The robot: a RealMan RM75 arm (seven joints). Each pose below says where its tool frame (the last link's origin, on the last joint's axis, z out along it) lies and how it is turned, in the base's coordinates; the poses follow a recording.
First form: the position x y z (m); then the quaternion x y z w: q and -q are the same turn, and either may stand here.
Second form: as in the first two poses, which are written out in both.
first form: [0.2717, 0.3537, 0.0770, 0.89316, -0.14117, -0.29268, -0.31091]
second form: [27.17, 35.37, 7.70, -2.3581, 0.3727, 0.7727]
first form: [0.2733, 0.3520, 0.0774, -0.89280, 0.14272, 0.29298, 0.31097]
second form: [27.33, 35.20, 7.74, -2.3570, 0.3768, 0.7735]
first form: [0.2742, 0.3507, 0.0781, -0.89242, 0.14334, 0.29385, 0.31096]
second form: [27.42, 35.07, 7.81, -2.3561, 0.3784, 0.7758]
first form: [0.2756, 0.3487, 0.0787, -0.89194, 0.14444, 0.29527, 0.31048]
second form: [27.56, 34.87, 7.87, -2.3553, 0.3814, 0.7797]
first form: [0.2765, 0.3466, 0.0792, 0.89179, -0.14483, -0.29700, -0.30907]
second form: [27.65, 34.66, 7.92, -2.3566, 0.3827, 0.7848]
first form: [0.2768, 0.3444, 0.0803, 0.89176, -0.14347, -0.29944, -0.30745]
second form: [27.68, 34.44, 8.03, -2.3584, 0.3794, 0.7919]
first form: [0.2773, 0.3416, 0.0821, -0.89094, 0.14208, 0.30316, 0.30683]
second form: [27.73, 34.16, 8.21, -2.3570, 0.3759, 0.8020]
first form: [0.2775, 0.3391, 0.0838, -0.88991, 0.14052, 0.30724, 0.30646]
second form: [27.75, 33.91, 8.38, -2.3547, 0.3718, 0.8129]
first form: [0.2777, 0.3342, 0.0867, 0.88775, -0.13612, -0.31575, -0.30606]
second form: [27.77, 33.42, 8.67, -2.3494, 0.3602, 0.8356]
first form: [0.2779, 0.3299, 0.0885, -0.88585, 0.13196, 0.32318, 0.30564]
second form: [27.79, 32.99, 8.85, -2.3449, 0.3493, 0.8555]
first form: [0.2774, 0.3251, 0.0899, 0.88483, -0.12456, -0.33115, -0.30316]
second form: [27.74, 32.51, 8.99, -2.3451, 0.3301, 0.8776]
